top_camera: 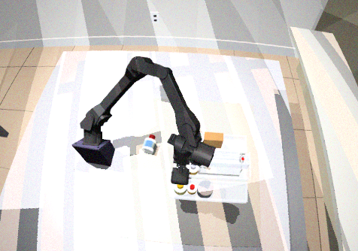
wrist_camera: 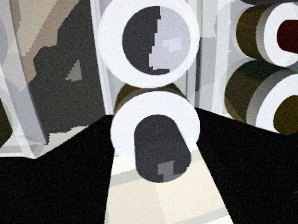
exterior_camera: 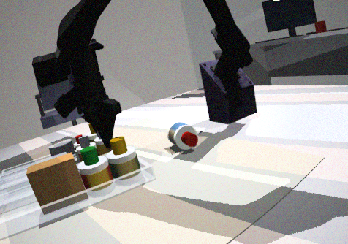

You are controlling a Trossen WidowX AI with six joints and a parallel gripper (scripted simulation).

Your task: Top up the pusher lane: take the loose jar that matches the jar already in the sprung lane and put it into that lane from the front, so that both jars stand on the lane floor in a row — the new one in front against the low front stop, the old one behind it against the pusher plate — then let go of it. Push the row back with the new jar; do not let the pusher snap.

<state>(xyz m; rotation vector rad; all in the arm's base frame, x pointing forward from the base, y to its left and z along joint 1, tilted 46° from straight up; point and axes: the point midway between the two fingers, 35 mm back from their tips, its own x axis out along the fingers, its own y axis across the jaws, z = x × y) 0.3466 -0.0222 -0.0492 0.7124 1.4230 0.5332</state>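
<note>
My gripper tip is 90 mm short of the grey disc, 90 mm to the left of it and 10 mm above it.
</note>
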